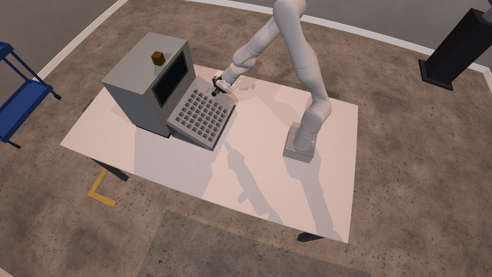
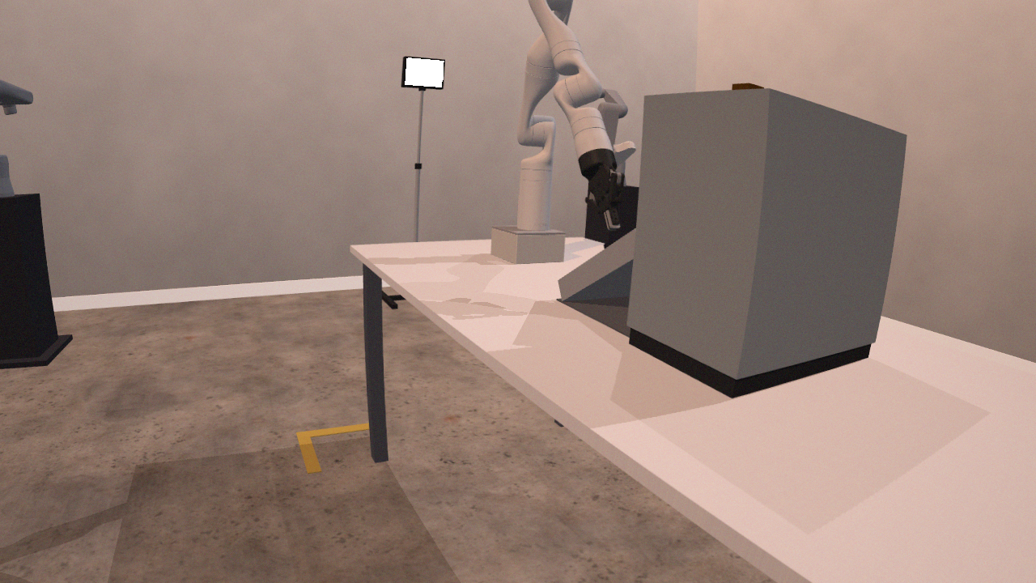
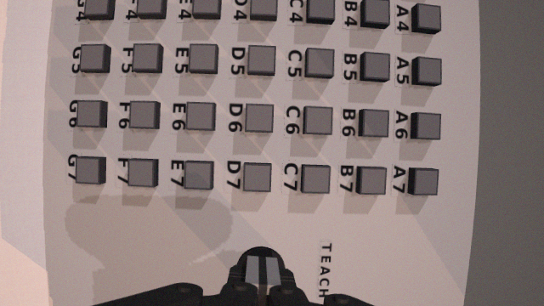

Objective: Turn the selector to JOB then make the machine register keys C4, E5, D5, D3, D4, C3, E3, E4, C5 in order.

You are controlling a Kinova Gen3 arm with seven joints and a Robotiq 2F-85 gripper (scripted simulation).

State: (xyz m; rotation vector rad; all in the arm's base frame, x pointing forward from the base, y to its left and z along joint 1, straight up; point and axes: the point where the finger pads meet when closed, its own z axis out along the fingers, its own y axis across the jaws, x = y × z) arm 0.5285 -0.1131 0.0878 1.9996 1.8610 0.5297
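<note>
My gripper is now 11 cm to the right of the key D5, 6 cm above it and 4 cm short of it. The rest, counted from my hand: key D7: 6 cm below, 4 cm to the left, 3 cm ahead; key C5: 11 cm to the left, 6 cm ahead, 4 cm below; black selector knob: 5 cm below, 3 cm ahead, 2 cm to the right.
</note>
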